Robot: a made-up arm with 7 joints.
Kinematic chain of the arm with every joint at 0, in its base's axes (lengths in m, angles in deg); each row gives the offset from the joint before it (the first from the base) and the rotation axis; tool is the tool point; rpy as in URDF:
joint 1: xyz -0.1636 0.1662 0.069 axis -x
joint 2: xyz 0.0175 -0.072 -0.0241 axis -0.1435 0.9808 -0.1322
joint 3: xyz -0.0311 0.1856 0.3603 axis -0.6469 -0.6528 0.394
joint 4: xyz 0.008 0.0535 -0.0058 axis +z
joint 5: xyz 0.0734 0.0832 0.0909 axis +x
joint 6: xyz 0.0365 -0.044 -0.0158 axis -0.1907 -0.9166 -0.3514
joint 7: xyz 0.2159 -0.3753 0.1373 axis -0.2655 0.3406 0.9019
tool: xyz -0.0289 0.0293 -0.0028 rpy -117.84 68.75 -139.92
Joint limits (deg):
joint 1: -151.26..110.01
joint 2: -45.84..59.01
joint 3: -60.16..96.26
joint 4: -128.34..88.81
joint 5: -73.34..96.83
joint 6: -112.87..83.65
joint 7: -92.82..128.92
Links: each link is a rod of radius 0.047 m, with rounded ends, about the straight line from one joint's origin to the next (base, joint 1, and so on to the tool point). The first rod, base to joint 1, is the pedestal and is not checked.
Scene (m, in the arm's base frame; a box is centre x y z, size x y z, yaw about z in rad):
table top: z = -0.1
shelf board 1: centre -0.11 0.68 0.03 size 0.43 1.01 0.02 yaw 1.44
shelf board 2: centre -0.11 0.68 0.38 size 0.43 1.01 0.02 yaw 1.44
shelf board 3: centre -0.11 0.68 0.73 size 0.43 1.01 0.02 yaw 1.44
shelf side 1: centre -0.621 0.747 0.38 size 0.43 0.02 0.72 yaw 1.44
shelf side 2: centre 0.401 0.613 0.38 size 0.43 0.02 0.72 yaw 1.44
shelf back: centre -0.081 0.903 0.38 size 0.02 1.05 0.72 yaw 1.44
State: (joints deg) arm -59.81 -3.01 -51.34 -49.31 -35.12 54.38 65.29
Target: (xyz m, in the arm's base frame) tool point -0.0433 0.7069 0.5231
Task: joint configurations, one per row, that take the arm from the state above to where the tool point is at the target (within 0.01 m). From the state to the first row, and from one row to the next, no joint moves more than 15 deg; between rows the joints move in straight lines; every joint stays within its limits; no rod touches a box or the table.
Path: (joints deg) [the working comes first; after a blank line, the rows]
Joints at the target: -12.22 -14.94 -60.16 51.85 76.51 -51.43 78.96
Straight joint move there: touches shelf board 2.

1: -49.61 -8.76 -51.53 -40.97 -21.97 43.22 71.62
2: -39.41 -14.51 -51.72 -32.62 -8.82 32.06 77.95
3: -29.21 -20.26 -51.91 -24.28 4.33 20.90 84.27
4: -19.02 -26.01 -52.10 -15.93 17.48 9.73 90.60
5: -25.28 -29.98 -53.71 -3.92 27.38 3.82 86.41
6: -31.55 -33.94 -55.33 8.10 37.28 -2.10 82.22
7: -37.82 -37.91 -56.94 20.12 47.19 -8.02 78.04
8: -44.09 -41.87 -58.55 32.14 57.09 -13.94 73.85
9: -50.36 -45.84 -60.16 44.15 66.99 -19.85 69.66
10: -37.65 -35.54 -60.16 46.72 70.17 -30.38 72.76
11: -24.94 -25.24 -60.16 49.28 73.34 -40.90 75.86
12: -12.22 -14.94 -60.16 51.85 76.51 -51.43 78.96

